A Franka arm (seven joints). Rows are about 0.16 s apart.
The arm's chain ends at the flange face. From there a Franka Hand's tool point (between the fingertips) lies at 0.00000 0.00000 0.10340 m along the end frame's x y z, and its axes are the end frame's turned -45 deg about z.
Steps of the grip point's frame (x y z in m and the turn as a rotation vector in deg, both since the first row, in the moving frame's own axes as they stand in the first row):
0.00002 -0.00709 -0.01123 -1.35 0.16 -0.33
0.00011 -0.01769 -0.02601 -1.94 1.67 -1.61
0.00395 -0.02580 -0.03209 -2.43 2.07 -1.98
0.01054 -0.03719 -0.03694 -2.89 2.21 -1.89
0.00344 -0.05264 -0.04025 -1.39 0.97 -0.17
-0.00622 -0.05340 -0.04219 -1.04 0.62 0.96
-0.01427 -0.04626 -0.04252 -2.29 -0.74 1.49
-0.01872 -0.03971 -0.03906 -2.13 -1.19 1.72
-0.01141 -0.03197 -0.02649 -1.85 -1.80 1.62
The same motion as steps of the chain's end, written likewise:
-0.00693 -0.00654 -0.01120 -0.84 1.07 -0.33
-0.01704 -0.01287 -0.02591 -0.19 2.55 -1.61
-0.02120 -0.02140 -0.03193 -0.25 3.18 -1.98
-0.02536 -0.03451 -0.03673 -0.48 3.61 -1.89
-0.03780 -0.04019 -0.04020 -0.30 1.67 -0.17
-0.04427 -0.03391 -0.04217 -0.30 1.17 0.96
-0.04473 -0.02651 -0.04243 -2.14 1.10 1.49
-0.04245 -0.01909 -0.03897 -2.35 0.66 1.72
-0.03067 -0.01919 -0.02639 -2.58 0.04 1.62

